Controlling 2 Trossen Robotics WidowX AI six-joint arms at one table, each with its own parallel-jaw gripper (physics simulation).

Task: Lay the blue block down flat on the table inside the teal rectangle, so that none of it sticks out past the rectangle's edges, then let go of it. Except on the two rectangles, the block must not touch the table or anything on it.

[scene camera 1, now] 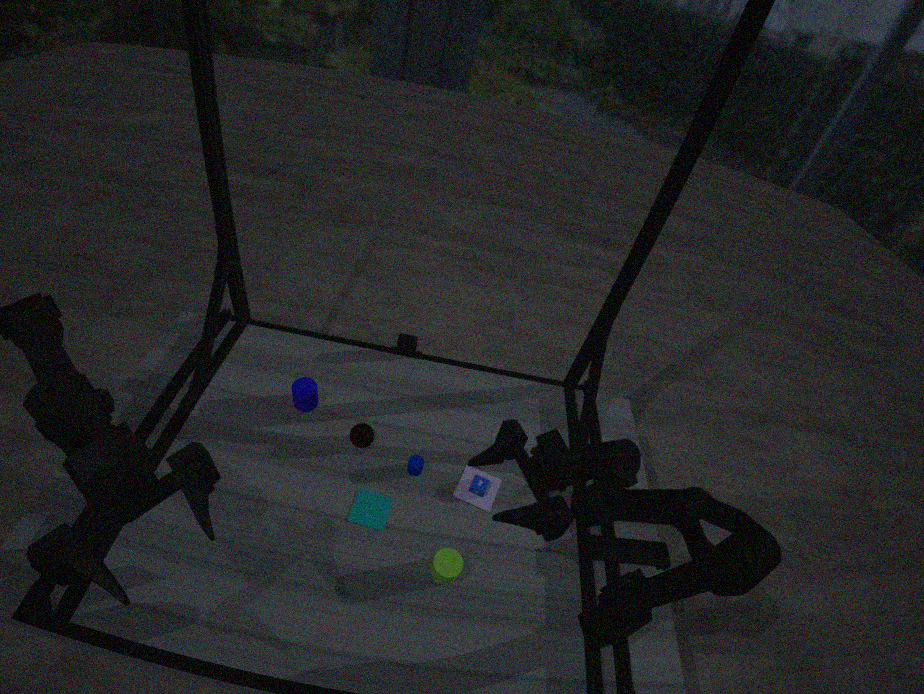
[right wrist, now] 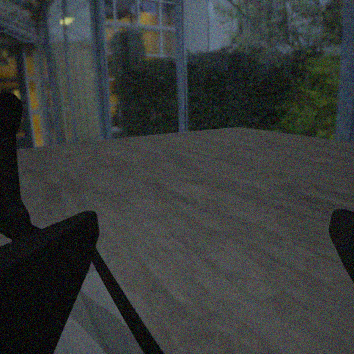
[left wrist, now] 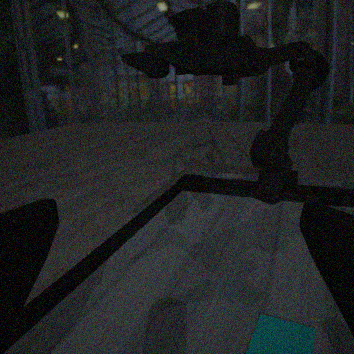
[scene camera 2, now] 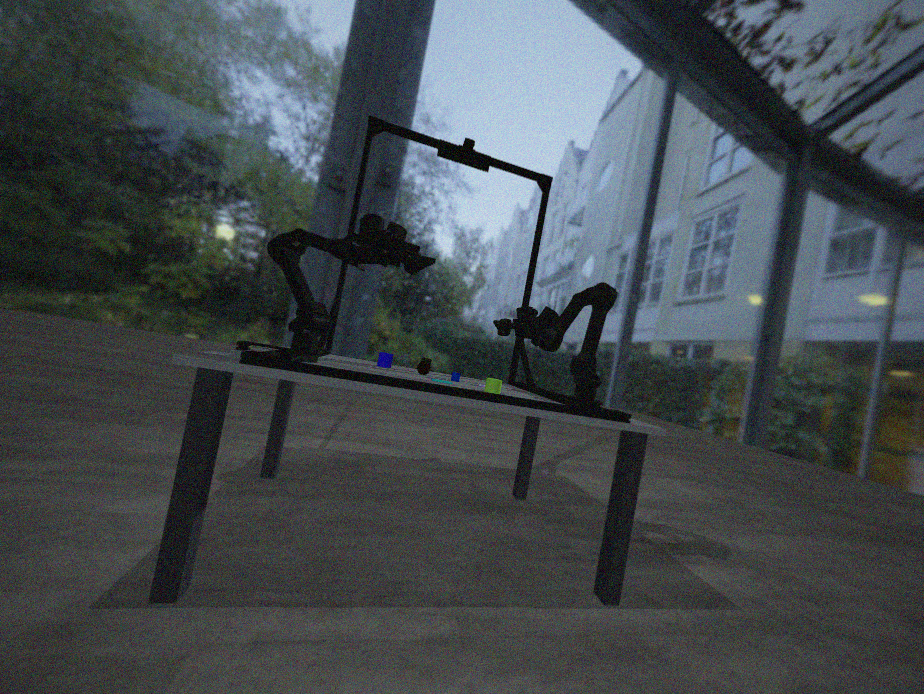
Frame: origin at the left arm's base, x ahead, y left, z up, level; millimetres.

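Where they show: left gripper, fingertip midpoint: (scene camera 1: 480, 489) (left wrist: 181, 212) (scene camera 2: 503, 321); right gripper, fingertip midpoint: (scene camera 1: 171, 570) (right wrist: 214, 222) (left wrist: 132, 53) (scene camera 2: 428, 255); left arm's base at its link origin: (scene camera 1: 603, 626) (scene camera 2: 583, 403); right arm's base at its link origin: (left wrist: 270, 190) (scene camera 2: 302, 354).
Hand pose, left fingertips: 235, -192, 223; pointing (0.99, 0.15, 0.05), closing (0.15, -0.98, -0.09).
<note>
Things, the pixels of their top centre, and the offset from my left fingertips, as dx, dy, dz. "spot": a spot on its surface instead.
- blue block at its top centre: (scene camera 1: 479, 483) -78, -116, -223
- pale pink rectangle at a spot on its surface: (scene camera 1: 463, 490) spot: -46, -113, -241
- teal rectangle at a spot on its surface: (left wrist: 282, 337) (scene camera 1: 367, 508) (scene camera 2: 440, 380) spot: +147, -94, -241
- small blue cylinder at its top centre: (scene camera 1: 416, 461) (scene camera 2: 456, 372) +45, -171, -211
- dark round object at its top centre: (scene camera 1: 362, 428) (scene camera 2: 424, 361) +149, -244, -192
- larger blue cylinder at its top centre: (scene camera 1: 304, 386) (scene camera 2: 386, 353) +267, -353, -188
- lime cylinder at its top centre: (scene camera 1: 448, 562) (scene camera 2: 494, 379) +20, +39, -198
The blue block (scene camera 1: 479, 485), with a small light mark on top, lies on the pale pink rectangle (scene camera 1: 463, 490), right of the table's centre in scene camera 1. The teal rectangle (scene camera 1: 370, 509) (scene camera 2: 442, 380) (left wrist: 282, 337) lies bare to its left. My left gripper (scene camera 1: 482, 491) (scene camera 2: 498, 326) (left wrist: 181, 212) is open and empty. In scene camera 1 its fingertips show on either side of the pale rectangle; in scene camera 2 it is well above the table. My right gripper (scene camera 1: 170, 569) (scene camera 2: 429, 265) (right wrist: 214, 222) is open and empty, high above the table at the left of scene camera 1.
A small blue cylinder (scene camera 1: 415, 465) (scene camera 2: 455, 376) stands between and behind the rectangles. A dark round object (scene camera 1: 362, 434) (scene camera 2: 424, 366) and a larger blue cylinder (scene camera 1: 304, 394) (scene camera 2: 384, 360) stand farther back left. A lime cylinder (scene camera 1: 448, 564) (scene camera 2: 492, 385) stands in front. Dark frame posts rise at the table's edges.
</note>
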